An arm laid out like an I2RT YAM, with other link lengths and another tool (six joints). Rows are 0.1 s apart.
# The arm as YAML. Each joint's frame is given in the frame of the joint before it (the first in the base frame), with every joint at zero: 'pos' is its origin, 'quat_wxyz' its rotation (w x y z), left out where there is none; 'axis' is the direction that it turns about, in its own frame. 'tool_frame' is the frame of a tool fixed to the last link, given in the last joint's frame.
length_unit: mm
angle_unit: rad
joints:
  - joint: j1
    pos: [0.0, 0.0, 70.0]
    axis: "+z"
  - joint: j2
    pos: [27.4, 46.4, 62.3]
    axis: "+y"
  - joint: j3
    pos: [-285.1, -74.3, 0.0]
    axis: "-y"
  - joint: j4
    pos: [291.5, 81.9, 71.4]
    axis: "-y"
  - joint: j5
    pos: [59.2, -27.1, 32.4]
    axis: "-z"
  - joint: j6
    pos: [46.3, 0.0, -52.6]
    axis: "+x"
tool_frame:
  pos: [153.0, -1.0, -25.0]
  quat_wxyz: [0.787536, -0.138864, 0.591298, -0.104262]
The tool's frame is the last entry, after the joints.
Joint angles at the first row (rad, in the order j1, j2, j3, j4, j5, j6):
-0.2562 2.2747 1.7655 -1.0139 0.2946 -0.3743
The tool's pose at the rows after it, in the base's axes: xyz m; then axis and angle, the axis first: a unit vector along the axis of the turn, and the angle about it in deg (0 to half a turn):
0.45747 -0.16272 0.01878 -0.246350 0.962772 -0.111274 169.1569
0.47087 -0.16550 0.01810 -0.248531 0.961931 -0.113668 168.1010
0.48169 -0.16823 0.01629 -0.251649 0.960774 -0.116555 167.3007
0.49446 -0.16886 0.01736 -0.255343 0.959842 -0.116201 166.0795
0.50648 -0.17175 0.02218 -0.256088 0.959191 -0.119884 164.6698
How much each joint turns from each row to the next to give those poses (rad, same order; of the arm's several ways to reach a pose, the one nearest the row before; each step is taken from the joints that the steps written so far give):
-0.0015 0.0383 0.0567 -0.0016 -0.0001 -0.0076
0.0000 0.0338 0.0568 -0.0031 -0.0046 -0.0061
0.0000 0.0292 0.0445 0.0016 -0.0015 -0.0077
0.0015 0.0292 0.0567 -0.0077 -0.0107 -0.0077
-0.0015 0.0214 0.0552 -0.0076 -0.0062 -0.0046

